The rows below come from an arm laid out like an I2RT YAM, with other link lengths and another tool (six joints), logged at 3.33 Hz.
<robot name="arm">
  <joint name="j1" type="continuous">
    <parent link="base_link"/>
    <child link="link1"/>
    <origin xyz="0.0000 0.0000 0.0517" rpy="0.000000 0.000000 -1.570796"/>
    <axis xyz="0 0 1"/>
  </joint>
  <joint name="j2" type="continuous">
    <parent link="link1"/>
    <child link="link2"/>
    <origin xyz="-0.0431 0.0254 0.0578" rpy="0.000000 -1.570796 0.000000"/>
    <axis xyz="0 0 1"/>
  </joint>
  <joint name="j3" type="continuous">
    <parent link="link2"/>
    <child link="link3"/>
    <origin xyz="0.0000 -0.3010 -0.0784" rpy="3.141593 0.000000 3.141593"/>
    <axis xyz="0 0 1"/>
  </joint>
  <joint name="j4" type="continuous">
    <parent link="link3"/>
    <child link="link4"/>
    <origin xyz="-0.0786 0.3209 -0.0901" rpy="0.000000 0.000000 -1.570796"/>
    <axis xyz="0 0 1"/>
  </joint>
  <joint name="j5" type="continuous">
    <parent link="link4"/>
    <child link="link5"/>
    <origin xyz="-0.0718 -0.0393 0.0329" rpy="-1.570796 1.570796 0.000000"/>
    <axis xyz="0 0 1"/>
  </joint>
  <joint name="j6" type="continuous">
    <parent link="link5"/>
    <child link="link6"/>
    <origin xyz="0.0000 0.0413 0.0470" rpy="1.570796 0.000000 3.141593"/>
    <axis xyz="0 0 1"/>
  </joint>
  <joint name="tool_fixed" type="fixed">
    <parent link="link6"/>
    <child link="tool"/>
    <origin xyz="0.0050 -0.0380 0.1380" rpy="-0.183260 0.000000 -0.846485"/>
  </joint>
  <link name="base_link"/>
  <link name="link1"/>
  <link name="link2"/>
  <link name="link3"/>
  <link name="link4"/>
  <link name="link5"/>
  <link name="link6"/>
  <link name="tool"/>
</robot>
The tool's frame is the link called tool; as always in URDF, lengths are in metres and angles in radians. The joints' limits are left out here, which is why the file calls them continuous.
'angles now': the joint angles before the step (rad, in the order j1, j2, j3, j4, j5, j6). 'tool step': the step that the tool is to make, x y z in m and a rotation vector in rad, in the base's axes. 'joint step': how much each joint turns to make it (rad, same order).
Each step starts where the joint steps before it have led.
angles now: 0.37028, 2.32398, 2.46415, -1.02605, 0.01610, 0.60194
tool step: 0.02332, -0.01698, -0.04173, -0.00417, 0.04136, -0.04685
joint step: -0.03245, 0.08627, 0.03465, 0.01109, 0.00068, 0.01777
